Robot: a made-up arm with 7 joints.
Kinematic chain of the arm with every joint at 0, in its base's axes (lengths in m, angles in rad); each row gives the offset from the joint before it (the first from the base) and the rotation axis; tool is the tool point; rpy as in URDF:
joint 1: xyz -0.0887 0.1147 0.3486 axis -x
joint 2: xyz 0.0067 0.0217 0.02 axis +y
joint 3: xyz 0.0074 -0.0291 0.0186 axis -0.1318 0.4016 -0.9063
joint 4: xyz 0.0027 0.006 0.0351 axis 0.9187 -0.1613 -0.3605
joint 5: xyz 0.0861 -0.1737 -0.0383 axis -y
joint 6: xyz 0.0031 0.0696 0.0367 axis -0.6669 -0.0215 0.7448
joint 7: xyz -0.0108 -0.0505 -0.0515 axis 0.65 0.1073 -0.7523
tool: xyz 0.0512 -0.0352 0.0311 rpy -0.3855 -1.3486 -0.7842
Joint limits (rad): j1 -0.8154..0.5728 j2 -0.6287..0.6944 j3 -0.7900..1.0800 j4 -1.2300..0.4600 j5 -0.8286..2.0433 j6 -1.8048..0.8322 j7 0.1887..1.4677
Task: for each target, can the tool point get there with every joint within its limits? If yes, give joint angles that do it. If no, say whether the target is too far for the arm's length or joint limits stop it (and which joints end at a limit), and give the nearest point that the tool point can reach.
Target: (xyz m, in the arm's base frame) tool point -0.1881 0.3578 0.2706
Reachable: no: joint limits stop it (at a limit: joint 1, joint 2, joint 3, joint 4, joint 7) | nearest point -0.0543 0.2218 0.2878 | short by 0.192 m
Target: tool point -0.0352 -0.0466 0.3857
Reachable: yes | joints -0.2448 0.4887 0.3654 -0.9103 -0.2923 -1.2200 0.9023
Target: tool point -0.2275 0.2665 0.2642
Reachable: no: joint limits stop it (at a limit: joint 1, joint 2, joint 3, joint 4, joint 7) | nearest point -0.1638 0.1410 0.2537 | short by 0.141 m
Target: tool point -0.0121 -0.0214 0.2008
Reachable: yes | joints -0.4447 0.0180 0.2983 0.3091 1.2310 -0.6337 0.9773
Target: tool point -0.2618 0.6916 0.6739
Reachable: no: too far | nearest point -0.1219 0.3556 0.5560 | short by 0.383 m
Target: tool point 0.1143 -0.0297 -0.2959
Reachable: no: too far | nearest point 0.0197 0.0266 0.1117 | short by 0.422 m
